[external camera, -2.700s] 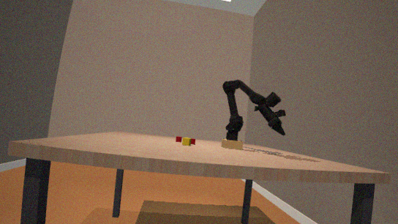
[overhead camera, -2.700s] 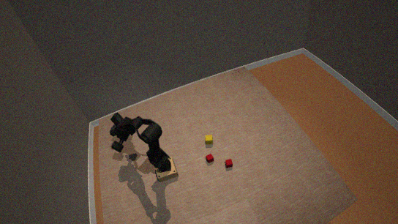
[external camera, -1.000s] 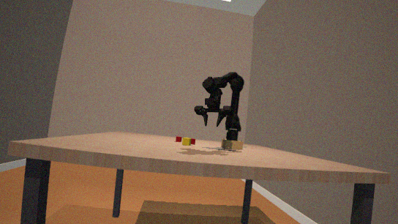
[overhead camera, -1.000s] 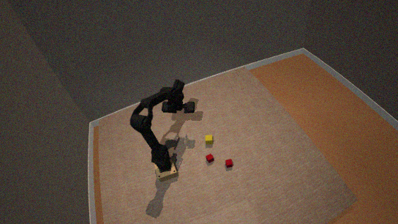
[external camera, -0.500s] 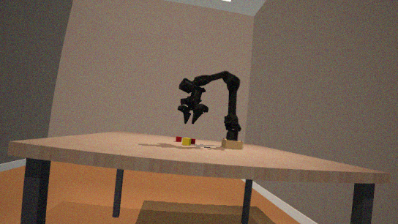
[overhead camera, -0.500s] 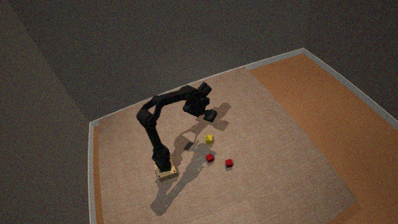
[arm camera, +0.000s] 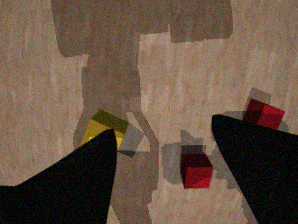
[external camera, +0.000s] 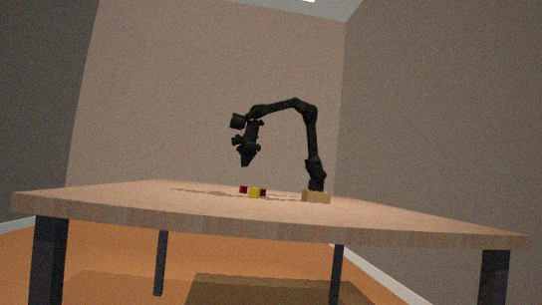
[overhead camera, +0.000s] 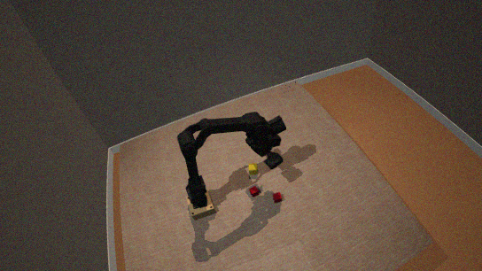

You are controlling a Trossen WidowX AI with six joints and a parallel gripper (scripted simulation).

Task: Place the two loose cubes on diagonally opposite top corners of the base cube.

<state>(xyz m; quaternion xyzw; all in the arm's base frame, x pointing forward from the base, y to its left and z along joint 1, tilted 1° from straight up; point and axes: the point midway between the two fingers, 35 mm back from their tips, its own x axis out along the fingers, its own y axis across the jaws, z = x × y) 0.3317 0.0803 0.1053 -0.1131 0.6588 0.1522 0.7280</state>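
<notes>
My gripper tip is 10 cm above the yellow cube, 6 cm past it and 5 cm to the right of it.
</notes>
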